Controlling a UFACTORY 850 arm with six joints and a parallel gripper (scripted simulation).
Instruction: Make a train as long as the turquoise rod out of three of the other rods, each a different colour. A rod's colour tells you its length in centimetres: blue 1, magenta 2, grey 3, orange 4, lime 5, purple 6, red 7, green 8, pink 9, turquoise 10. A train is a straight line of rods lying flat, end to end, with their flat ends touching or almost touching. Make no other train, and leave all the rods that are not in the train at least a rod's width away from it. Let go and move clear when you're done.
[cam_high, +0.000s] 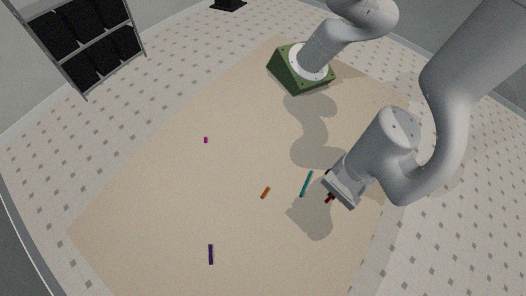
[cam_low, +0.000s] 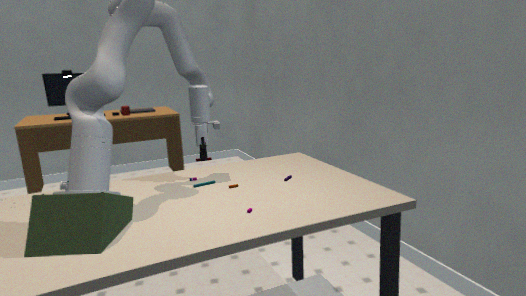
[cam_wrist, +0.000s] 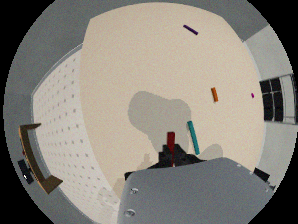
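The blue rod lies 6 cm behind my hand, 2 cm to the left of it and 11 cm below it. The rest, counted from my hand: red rod (2 cm below); turquoise rod (3 cm behind, 8 cm to the right, 11 cm below); orange rod (6 cm ahead, 18 cm to the right, 11 cm below).
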